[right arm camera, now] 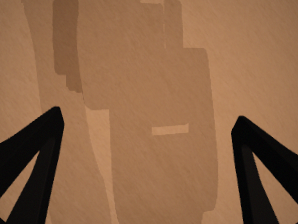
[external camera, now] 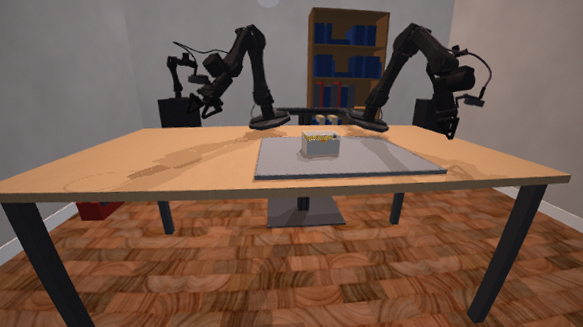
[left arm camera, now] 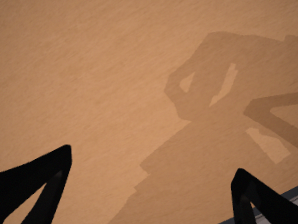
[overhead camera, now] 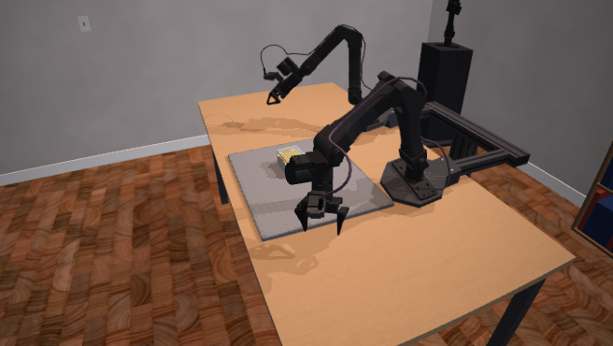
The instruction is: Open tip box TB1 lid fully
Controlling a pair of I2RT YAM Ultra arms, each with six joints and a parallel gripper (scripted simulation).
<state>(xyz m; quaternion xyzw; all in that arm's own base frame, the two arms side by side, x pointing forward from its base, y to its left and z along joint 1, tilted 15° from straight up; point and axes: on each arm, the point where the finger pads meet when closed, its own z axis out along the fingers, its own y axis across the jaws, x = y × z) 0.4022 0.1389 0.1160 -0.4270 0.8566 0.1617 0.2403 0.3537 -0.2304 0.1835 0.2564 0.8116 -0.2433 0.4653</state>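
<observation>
Now: right hand 20 mm past the tip box, 460 mm to the right of it and 90 mm above it. Also, from my right hand: yellow hole-grid insert 20 mm behind, 460 mm to the left, 80 mm below.
The tip box lies 47 cm to the right of my left hand and 4 cm below it. From my left hand the other things lie so: yellow hole-grid insert 47 cm to the right, 3 cm below.
</observation>
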